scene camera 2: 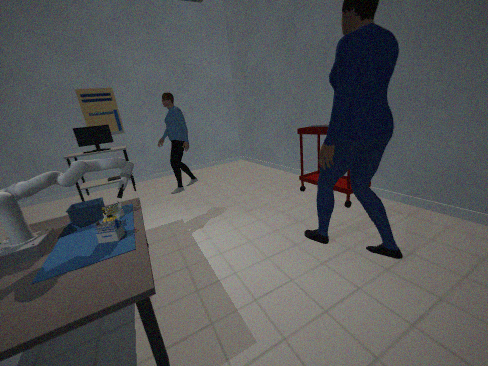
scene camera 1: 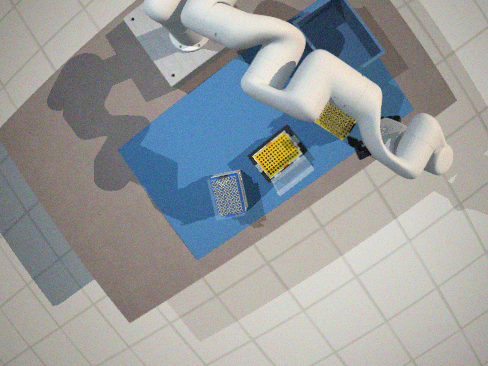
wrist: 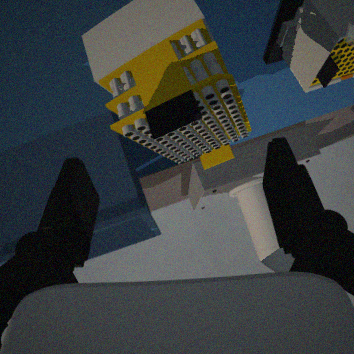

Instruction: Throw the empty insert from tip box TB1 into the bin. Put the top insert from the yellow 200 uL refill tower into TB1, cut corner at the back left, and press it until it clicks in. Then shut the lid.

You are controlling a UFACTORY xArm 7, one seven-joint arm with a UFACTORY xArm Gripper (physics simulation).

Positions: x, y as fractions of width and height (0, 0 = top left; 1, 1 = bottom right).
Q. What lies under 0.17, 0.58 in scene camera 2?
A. A dark blue bin.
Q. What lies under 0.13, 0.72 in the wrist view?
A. The gripper.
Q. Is the gripper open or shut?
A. Open.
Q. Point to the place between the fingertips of the gripper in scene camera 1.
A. At 0.74, 0.35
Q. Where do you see a dark blue bin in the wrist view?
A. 0.35, 0.62
